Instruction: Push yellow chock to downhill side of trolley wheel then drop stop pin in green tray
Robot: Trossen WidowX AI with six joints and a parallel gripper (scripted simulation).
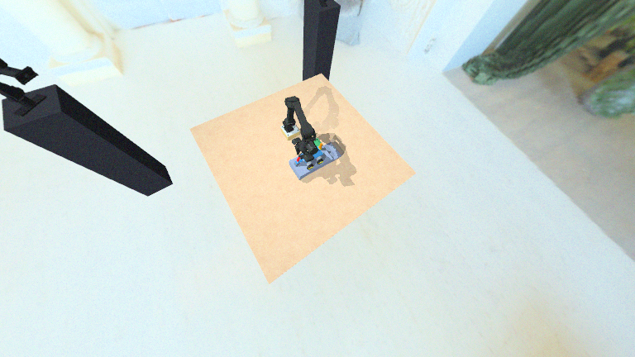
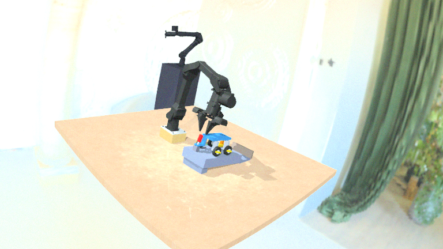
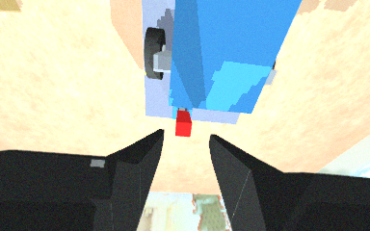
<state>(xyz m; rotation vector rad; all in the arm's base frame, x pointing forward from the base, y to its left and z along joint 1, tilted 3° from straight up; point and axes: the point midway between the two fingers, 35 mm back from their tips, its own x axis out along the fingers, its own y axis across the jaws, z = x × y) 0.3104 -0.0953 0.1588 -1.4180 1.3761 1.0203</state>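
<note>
Now: gripper tip 10 mm to the left of the red-headed stop pin and 50 mm above it. Also, from my gripper tip: blue-topped trolley 20 mm ahead, 90 mm to the left, 70 mm below; then yellow chock 30 mm behind, 190 mm to the left, 100 mm below; then grey ramp 20 mm ahead, 90 mm to the left, 130 mm below.
</note>
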